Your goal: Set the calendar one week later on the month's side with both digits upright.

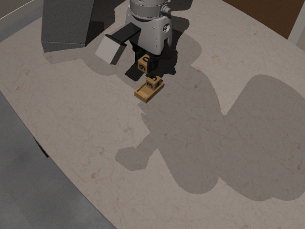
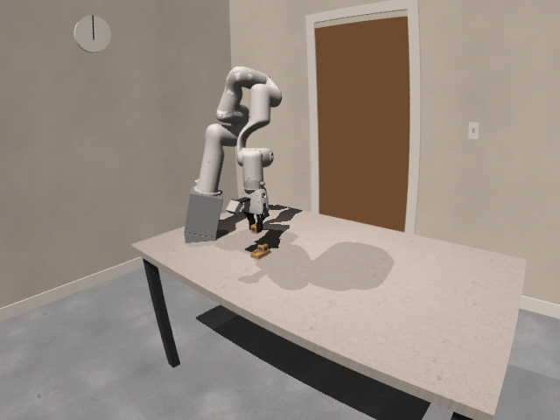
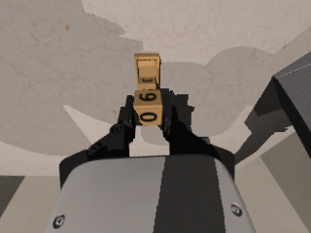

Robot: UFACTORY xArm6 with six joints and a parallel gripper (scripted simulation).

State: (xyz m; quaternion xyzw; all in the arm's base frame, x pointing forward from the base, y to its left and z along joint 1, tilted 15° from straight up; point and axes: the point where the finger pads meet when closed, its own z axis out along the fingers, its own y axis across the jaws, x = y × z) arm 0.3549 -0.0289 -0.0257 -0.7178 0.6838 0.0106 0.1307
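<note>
Now: the wooden tray 12 cm below my hand and 2 cm to the left of it.
</note>
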